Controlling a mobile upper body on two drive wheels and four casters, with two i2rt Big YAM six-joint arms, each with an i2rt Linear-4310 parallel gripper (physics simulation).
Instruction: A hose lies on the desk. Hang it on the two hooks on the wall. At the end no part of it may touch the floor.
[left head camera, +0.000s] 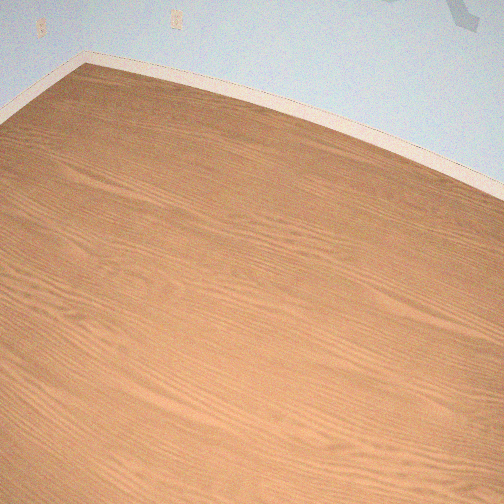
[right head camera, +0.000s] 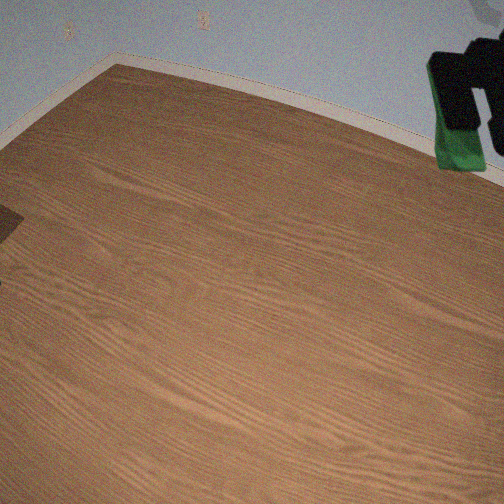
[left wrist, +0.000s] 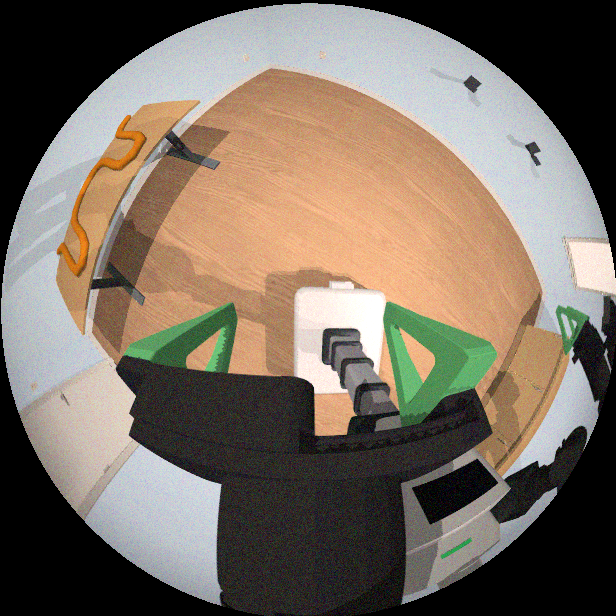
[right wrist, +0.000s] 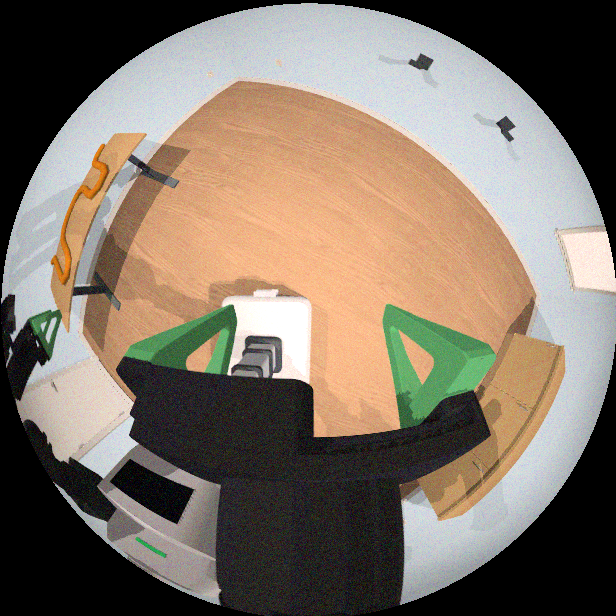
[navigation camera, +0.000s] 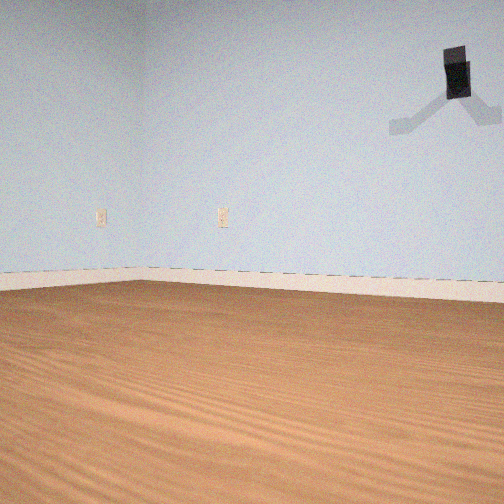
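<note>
The orange hose (left wrist: 94, 189) lies in bends on a wooden desk (left wrist: 112, 195) at the far left of the left wrist view. It also shows in the right wrist view (right wrist: 77, 212). Two black hooks (left wrist: 472, 83) (left wrist: 533, 150) sit on the blue wall at the upper right; they also show in the right wrist view (right wrist: 422, 60) (right wrist: 505, 127), and one in the navigation view (navigation camera: 457, 72). My left gripper (left wrist: 307, 350) is open and empty above the floor. My right gripper (right wrist: 307, 350) is open and empty too, and it shows in the right head view (right head camera: 462, 110).
A wooden cabinet (right wrist: 505, 419) stands by the wall at the lower right. A white-framed window (right wrist: 586, 258) is on the right wall. Two outlets (navigation camera: 223, 217) (navigation camera: 101, 217) sit low on the wall near the room corner. The robot's white base (left wrist: 339, 339) is below the grippers.
</note>
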